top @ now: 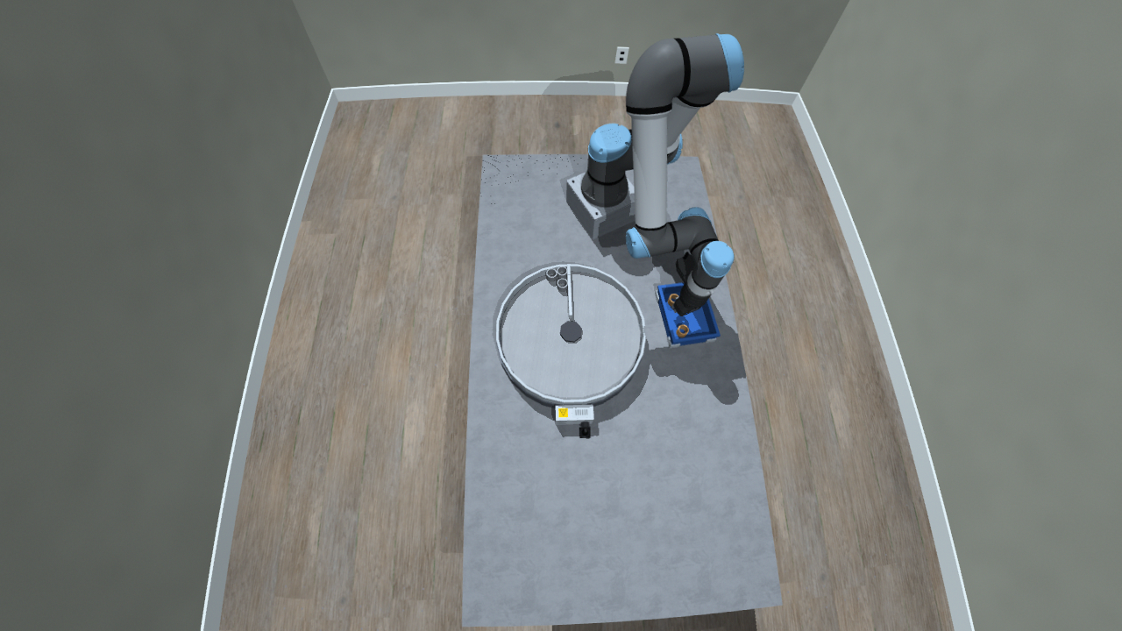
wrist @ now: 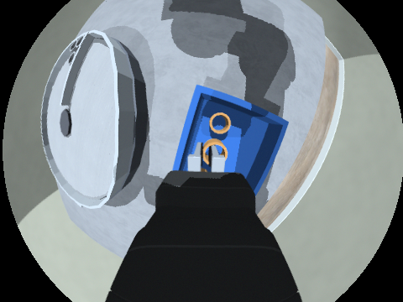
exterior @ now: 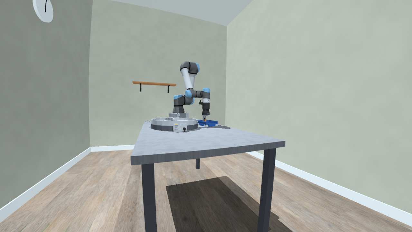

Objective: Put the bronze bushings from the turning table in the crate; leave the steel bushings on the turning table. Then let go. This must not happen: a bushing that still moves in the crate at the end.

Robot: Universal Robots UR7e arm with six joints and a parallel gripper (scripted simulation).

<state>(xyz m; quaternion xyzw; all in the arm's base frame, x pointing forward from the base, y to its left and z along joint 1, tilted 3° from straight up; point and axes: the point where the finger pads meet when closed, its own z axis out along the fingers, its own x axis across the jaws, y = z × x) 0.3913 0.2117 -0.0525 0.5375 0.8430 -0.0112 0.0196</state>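
The blue crate is 4 cm to the left of my hand, 4 cm below it and 1 cm ahead of it. The rest, counted from my hand: round turning table (32 cm to the right, 9 cm ahead, 1 cm below).
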